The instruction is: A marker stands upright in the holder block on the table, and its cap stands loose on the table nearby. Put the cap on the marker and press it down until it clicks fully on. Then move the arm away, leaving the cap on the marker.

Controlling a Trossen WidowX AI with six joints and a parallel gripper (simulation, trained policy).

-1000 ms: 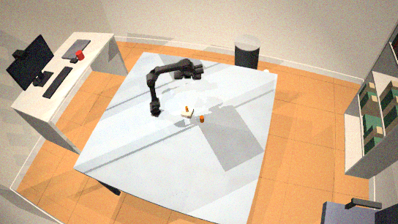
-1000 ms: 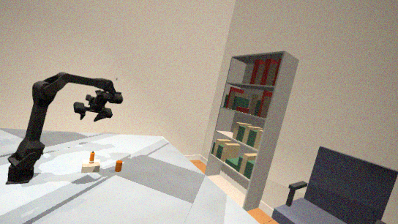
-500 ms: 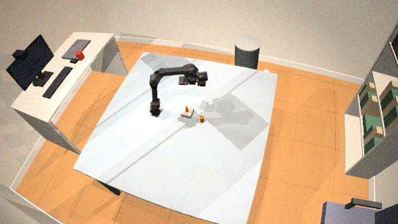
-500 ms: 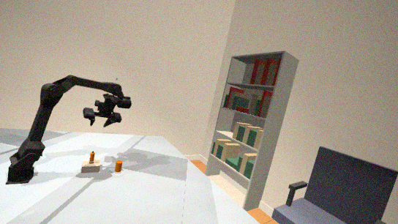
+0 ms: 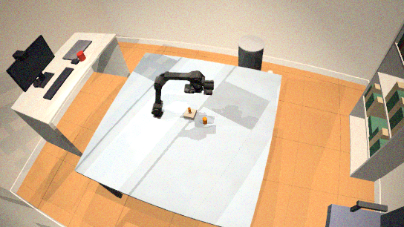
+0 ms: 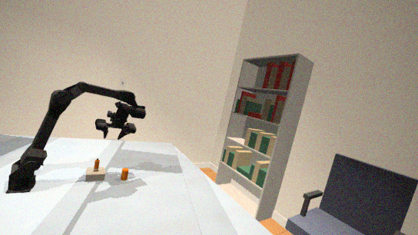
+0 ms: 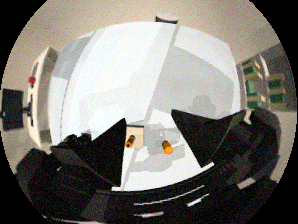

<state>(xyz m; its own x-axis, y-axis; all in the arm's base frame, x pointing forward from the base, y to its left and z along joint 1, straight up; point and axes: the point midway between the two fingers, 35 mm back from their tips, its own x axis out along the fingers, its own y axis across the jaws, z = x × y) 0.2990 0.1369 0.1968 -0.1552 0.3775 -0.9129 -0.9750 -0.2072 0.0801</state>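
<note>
The orange cap lies 70 mm ahead of my gripper tip, 120 mm to the right of it and 140 mm below it. Also, from my gripper tip: orange marker (50 mm behind, 90 mm to the right, 100 mm below); then holder block (50 mm behind, 90 mm to the right, 150 mm below).
</note>
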